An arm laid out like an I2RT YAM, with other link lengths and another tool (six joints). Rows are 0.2 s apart.
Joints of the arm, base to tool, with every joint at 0 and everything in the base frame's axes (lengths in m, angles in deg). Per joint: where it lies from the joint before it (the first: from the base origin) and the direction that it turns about. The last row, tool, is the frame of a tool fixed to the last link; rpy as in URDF.
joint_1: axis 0 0 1 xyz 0 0 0.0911
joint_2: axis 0 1 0 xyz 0.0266 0.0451 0.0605
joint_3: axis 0 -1 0 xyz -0.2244 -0.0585 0
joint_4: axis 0 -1 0 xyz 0.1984 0.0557 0.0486
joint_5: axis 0 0 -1 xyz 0.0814 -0.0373 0.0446
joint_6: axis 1 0 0 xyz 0.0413 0 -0.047
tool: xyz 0.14 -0.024 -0.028 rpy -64.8 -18.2 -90
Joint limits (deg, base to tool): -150..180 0..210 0..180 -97..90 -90..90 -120..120
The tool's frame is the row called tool.
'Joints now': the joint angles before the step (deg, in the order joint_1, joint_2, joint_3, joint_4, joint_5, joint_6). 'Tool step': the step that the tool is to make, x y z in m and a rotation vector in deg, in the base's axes. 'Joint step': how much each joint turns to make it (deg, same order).
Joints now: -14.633, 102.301, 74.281, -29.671, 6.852, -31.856
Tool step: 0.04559, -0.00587, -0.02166, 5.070, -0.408, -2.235
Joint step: -0.743, 13.791, 14.577, -2.053, -3.475, 3.912
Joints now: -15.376, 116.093, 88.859, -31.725, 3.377, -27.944
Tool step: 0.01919, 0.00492, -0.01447, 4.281, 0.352, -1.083
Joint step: -0.022, 6.775, 8.064, -2.863, -2.951, 2.950
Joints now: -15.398, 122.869, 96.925, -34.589, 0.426, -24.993
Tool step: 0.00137, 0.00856, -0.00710, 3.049, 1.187, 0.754
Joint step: 0.000, 1.946, 2.603, -2.601, -2.666, 0.589
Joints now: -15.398, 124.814, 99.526, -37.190, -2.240, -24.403
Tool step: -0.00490, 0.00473, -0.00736, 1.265, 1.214, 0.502
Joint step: -0.001, 0.306, -0.721, -0.482, -1.027, -0.045
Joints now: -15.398, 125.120, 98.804, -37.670, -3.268, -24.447
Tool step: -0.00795, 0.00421, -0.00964, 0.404, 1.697, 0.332
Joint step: 0.262, 0.066, -1.834, 0.152, 0.022, -0.087
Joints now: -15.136, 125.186, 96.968, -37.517, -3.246, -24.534
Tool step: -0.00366, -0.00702, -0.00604, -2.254, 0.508, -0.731
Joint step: 0.000, 0.066, -2.010, 2.164, 2.405, -0.285
